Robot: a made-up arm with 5 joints.
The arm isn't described. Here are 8 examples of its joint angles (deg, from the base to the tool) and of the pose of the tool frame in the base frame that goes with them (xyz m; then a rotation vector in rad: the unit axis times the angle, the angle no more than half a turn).
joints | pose
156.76 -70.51 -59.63 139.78 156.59 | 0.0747 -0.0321 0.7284 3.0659 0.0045 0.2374
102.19 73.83 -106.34 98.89 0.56 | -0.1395 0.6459 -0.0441 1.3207 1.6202 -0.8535
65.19 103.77 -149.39 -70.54 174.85 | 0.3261 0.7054 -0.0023 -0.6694 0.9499 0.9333
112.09 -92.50 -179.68 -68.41 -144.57 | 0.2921 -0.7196 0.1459 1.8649 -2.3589 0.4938
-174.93 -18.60 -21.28 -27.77 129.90 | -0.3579 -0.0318 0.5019 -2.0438 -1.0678 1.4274
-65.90 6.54 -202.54 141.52 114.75 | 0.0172 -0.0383 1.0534 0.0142 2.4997 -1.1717
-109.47 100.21 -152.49 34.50 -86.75 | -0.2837 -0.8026 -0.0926 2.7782 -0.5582 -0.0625
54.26 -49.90 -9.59 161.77 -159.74 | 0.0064 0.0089 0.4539 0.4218 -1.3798 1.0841
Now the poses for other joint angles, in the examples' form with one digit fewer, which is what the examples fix.
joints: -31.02 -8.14 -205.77 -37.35 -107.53
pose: -0.318 0.191 0.956 -0.996 -0.785 0.626
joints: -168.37 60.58 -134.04 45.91 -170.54
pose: -0.883 -0.182 0.357 2.969 0.056 -0.716
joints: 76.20 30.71 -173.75 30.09 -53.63
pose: 0.119 0.485 1.068 -0.668 -1.427 -2.332
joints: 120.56 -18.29 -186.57 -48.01 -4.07
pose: 0.203 -0.344 0.992 0.618 1.179 -0.949
